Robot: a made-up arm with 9 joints.
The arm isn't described. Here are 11 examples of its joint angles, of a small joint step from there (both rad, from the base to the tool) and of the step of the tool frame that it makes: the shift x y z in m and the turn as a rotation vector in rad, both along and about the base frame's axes.
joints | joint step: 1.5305 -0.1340 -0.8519 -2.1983 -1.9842 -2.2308 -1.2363 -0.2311 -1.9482 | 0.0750 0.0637 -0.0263 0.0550 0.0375 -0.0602 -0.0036 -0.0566 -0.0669
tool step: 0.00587 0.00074 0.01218 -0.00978 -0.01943 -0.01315
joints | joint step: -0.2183 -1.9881 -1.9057 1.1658 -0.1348 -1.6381 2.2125 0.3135 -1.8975 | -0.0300 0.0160 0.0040 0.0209 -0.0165 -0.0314 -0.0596 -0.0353 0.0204
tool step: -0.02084 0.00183 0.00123 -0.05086 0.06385 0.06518
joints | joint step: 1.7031 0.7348 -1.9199 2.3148 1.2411 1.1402 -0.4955 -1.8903 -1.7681 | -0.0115 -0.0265 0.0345 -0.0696 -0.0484 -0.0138 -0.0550 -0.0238 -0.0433
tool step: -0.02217 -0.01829 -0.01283 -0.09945 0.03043 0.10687
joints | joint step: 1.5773 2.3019 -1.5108 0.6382 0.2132 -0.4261 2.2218 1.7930 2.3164 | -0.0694 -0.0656 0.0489 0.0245 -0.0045 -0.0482 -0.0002 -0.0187 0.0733
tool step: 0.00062 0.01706 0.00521 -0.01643 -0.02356 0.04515
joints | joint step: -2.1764 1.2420 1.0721 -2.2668 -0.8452 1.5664 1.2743 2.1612 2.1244 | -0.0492 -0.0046 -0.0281 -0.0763 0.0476 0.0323 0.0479 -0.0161 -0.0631
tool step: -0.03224 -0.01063 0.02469 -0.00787 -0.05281 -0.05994
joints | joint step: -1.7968 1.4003 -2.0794 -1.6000 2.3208 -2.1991 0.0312 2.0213 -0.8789 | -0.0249 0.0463 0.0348 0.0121 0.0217 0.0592 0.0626 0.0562 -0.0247
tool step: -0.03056 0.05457 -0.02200 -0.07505 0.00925 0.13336
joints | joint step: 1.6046 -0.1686 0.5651 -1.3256 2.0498 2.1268 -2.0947 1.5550 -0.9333 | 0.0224 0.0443 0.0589 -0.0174 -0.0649 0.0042 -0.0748 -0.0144 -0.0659
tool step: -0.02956 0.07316 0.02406 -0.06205 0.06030 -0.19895
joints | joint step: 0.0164 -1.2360 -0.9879 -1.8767 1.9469 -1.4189 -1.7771 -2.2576 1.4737 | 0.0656 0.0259 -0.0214 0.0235 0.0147 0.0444 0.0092 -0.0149 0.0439
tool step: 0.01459 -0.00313 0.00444 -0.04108 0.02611 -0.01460
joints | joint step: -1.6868 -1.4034 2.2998 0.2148 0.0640 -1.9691 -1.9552 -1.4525 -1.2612 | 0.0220 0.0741 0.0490 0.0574 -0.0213 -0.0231 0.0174 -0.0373 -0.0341
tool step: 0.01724 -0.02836 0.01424 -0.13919 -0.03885 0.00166
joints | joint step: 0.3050 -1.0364 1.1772 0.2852 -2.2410 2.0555 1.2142 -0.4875 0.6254 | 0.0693 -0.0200 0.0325 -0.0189 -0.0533 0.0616 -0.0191 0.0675 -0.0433
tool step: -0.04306 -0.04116 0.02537 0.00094 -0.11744 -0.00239
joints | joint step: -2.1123 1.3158 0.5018 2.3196 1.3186 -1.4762 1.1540 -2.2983 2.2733 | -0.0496 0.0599 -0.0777 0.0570 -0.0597 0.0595 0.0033 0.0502 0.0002
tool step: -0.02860 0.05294 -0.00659 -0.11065 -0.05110 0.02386
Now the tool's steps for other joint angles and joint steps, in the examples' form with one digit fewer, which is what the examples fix.
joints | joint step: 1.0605 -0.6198 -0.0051 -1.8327 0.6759 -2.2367 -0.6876 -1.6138 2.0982 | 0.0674 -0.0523 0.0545 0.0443 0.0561 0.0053 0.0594 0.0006 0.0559
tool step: -0.0066 0.0160 0.0037 -0.1133 0.0108 -0.0481
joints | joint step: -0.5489 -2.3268 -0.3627 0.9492 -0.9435 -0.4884 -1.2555 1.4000 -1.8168 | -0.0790 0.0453 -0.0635 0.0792 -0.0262 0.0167 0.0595 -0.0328 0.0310
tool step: -0.0458 0.0234 -0.0151 -0.0235 -0.0959 0.0495
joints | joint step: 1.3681 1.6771 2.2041 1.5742 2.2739 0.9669 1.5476 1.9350 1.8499 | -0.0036 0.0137 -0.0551 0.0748 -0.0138 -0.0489 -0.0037 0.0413 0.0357
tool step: 0.0109 -0.0403 0.0572 0.0605 -0.0623 -0.0601
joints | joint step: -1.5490 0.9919 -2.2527 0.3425 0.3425 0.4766 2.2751 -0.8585 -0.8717 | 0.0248 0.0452 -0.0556 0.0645 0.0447 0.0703 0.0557 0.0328 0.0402
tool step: 0.0271 -0.0320 0.0087 -0.0097 -0.0143 -0.0523
